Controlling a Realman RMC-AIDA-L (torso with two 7-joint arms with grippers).
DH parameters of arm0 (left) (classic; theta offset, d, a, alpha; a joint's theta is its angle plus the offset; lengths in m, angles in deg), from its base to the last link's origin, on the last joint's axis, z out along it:
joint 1: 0 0.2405 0 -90
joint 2: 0 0 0 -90
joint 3: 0 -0.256 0 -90
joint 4: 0 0 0 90
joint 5: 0 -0.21 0 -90
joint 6: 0 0 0 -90
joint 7: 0 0.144 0 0
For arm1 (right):
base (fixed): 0 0 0 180
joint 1: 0 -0.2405 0 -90
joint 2: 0 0 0 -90
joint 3: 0 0.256 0 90
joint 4: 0 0 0 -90
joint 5: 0 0.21 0 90
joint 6: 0 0 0 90
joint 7: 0 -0.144 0 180
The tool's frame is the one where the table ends.
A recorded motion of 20 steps. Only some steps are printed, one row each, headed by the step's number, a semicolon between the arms.
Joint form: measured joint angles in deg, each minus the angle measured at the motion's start. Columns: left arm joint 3, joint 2, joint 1, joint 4, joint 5, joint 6, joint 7; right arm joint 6, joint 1, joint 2, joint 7, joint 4, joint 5, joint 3.
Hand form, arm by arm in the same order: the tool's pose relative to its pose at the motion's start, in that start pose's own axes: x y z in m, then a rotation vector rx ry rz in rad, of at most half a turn. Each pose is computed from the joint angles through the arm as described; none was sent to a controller.
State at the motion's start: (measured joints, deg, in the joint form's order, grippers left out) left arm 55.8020 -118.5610 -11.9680 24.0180 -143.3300 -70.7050 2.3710; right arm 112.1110 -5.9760 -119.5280 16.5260 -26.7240 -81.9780 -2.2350
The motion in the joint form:
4: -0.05 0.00 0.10 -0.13 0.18 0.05 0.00; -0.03 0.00 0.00 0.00 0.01 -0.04 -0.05
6: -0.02 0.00 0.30 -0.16 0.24 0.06 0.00; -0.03 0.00 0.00 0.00 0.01 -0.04 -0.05
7: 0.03 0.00 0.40 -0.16 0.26 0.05 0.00; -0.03 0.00 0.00 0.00 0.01 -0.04 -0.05
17: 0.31 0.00 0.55 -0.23 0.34 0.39 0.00; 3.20 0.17 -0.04 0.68 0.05 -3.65 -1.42
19: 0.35 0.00 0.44 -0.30 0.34 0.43 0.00; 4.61 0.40 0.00 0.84 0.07 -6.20 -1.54
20: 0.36 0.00 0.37 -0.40 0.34 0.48 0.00; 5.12 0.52 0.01 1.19 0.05 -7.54 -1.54
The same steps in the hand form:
4: -0.0009 -0.0008 -0.0011 0.0036 -0.0043 0.0002; 0.0000 0.0002 -0.0001 -0.0016 0.0004 0.0003
6: -0.0015 -0.0016 -0.0024 0.0074 -0.0075 0.0002; 0.0000 0.0002 -0.0001 -0.0016 0.0004 0.0003
7: -0.0017 -0.0021 -0.0030 0.0097 -0.0085 0.0001; 0.0000 0.0002 -0.0001 -0.0016 0.0004 0.0003
17: -0.0030 -0.0038 -0.0040 0.0175 -0.0165 0.0004; -0.0103 0.0081 -0.0037 -0.0611 -0.0636 0.0204
19: -0.0030 -0.0039 -0.0034 0.0171 -0.0166 0.0010; -0.0155 0.0117 -0.0057 -0.0922 -0.0956 0.0356
20: -0.0032 -0.0040 -0.0033 0.0167 -0.0179 0.0020; -0.0177 0.0137 -0.0068 -0.1081 -0.1088 0.0394

